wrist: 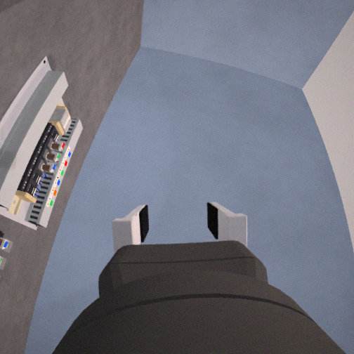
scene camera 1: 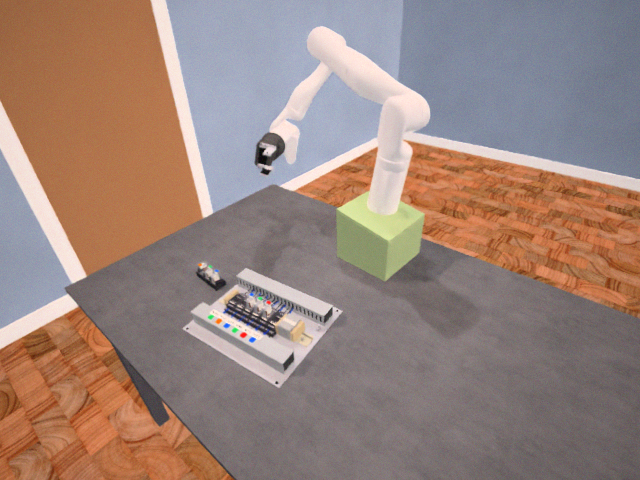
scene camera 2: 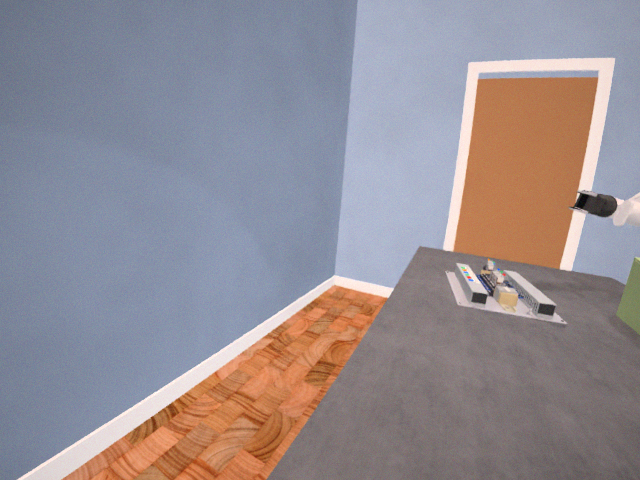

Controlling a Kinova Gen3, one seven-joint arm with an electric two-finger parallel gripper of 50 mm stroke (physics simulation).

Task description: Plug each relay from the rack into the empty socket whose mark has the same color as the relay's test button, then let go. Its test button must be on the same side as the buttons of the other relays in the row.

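Where they show: gripper, fingertip midpoint: (scene camera 1: 265, 165) (scene camera 2: 575, 200); arm's base, origin of the base link: (scene camera 1: 382, 206).
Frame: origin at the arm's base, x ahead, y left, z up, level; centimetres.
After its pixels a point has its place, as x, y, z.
Note:
My gripper (scene camera 1: 263, 161) @[18.2, -28.2, 15.3] (scene camera 2: 574, 200) @[18.2, -28.2, 15.3] (wrist: 177, 216) is open and empty, high above the table's back part and away from the rack and panel. The black rack (scene camera 1: 210, 280) @[39.1, -36.9, -13.8] stands beside the panel and holds three relays: one with an orange button (scene camera 1: 200, 265) @[37.2, -42.1, -11.5], one with a green button (scene camera 1: 209, 267) @[36.8, -38.8, -11.3], one with a blue button (scene camera 1: 217, 271) @[37.1, -35.5, -11.5]. Relays with blue, green and red buttons sit in the middle of the socket row (scene camera 1: 250, 321) @[46.3, -16.6, -14.1] (wrist: 37, 162). Dark empty sockets flank them. The marks run green, orange, blue, green, red, blue on the front duct. Pin details are too small to tell.
The panel has a marked front duct (scene camera 1: 240, 341) @[53.7, -13.4, -12.3] (scene camera 2: 470, 284) @[53.5, -6.7, -11.9] and a slotted rear duct (scene camera 1: 286, 294) @[35.7, -12.4, -11.9] (scene camera 2: 529, 294) @[37.5, -6.2, -12.2] along its row. A beige end block (scene camera 1: 297, 330) @[44.5, -3.4, -12.5] (scene camera 2: 507, 297) @[44.3, -3.4, -13.0] closes one end. The green arm base (scene camera 1: 361, 242) @[12.1, -1.3, -6.4] stands behind the panel.

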